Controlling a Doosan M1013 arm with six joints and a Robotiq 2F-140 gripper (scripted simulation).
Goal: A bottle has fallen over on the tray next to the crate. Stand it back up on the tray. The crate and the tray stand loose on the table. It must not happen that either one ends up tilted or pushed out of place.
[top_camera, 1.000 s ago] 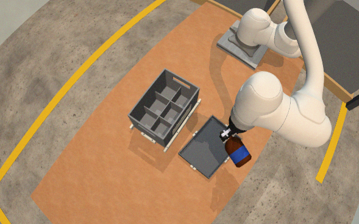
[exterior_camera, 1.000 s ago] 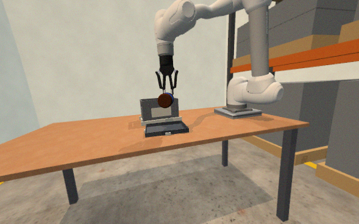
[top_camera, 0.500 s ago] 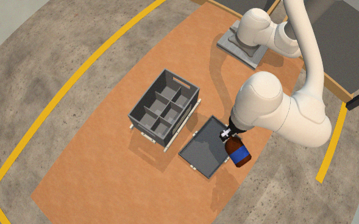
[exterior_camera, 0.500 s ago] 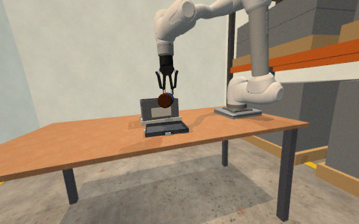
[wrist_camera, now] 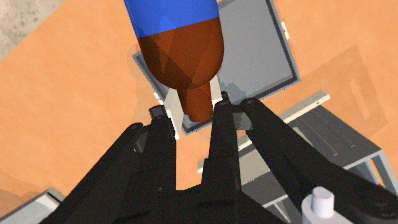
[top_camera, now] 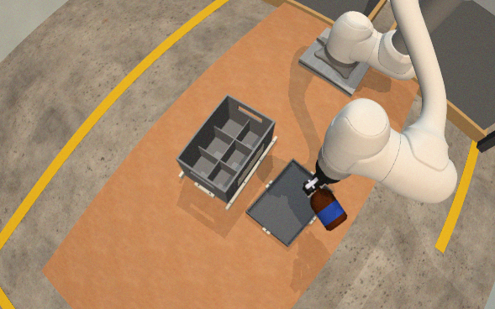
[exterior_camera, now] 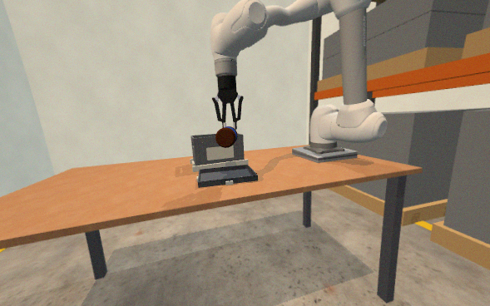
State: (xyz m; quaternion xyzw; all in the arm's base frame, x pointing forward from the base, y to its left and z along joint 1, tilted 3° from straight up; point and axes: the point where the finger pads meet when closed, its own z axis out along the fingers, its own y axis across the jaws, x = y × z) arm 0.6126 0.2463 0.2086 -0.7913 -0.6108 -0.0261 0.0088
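The bottle is 5 cm to the left of my hand, 2 cm below it and 1 cm ahead of it. Also, from my hand: grey crate: 29 cm to the right, 14 cm below, 5 cm ahead; then grey tray: 21 cm below, 3 cm to the right, 3 cm ahead.
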